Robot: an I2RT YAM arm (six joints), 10 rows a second.
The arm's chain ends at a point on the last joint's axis. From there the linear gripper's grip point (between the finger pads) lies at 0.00 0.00 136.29 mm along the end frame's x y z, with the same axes.
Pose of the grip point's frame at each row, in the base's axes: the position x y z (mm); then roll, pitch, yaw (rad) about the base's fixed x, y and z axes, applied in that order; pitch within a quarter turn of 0, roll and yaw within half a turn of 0:
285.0 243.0 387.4 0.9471 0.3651 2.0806
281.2 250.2 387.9 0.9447 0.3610 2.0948
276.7 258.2 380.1 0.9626 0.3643 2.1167
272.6 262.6 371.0 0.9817 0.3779 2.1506
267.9 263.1 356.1 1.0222 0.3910 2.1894
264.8 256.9 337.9 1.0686 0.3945 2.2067
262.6 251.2 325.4 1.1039 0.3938 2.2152
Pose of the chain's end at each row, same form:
202.3 164.2 313.0 0.9471 0.3651 2.0806
199.7 170.5 313.2 0.9447 0.3610 2.0948
195.5 176.4 307.3 0.9626 0.3643 2.1167
193.1 177.1 300.6 0.9817 0.3779 2.1506
188.9 173.6 290.4 1.0222 0.3910 2.1894
183.7 165.7 277.3 1.0686 0.3945 2.2067
179.4 159.3 268.7 1.1039 0.3938 2.2152

